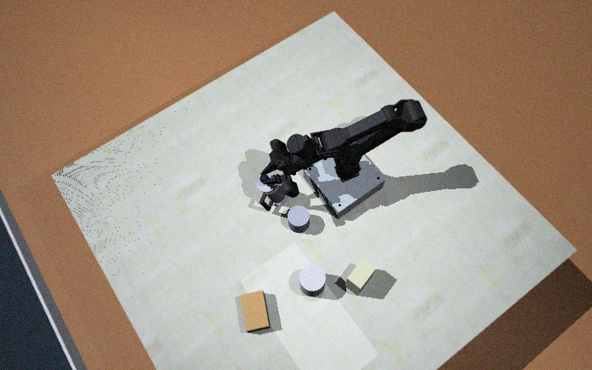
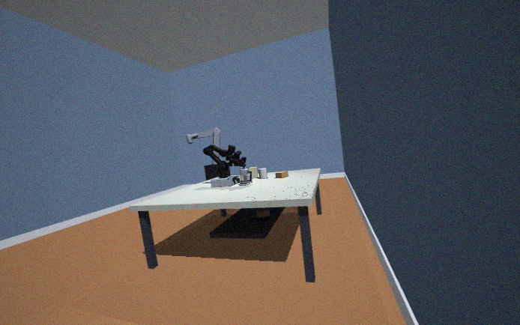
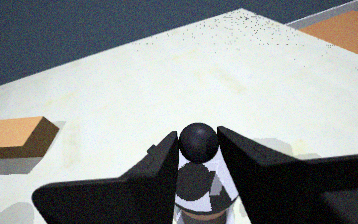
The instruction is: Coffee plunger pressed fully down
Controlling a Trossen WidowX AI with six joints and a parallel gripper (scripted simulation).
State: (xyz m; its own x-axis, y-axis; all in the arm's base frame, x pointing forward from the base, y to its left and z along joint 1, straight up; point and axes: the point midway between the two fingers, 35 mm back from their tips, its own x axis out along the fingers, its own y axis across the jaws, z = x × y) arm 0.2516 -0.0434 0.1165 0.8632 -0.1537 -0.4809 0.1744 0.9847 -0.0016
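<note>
My gripper tip is 80 mm above the coffee press, 10 mm to the right of it and 10 mm past it. Round my gripper tip: pale cylinder: 330 mm to the left, 120 mm below, 20 mm behind.
</note>
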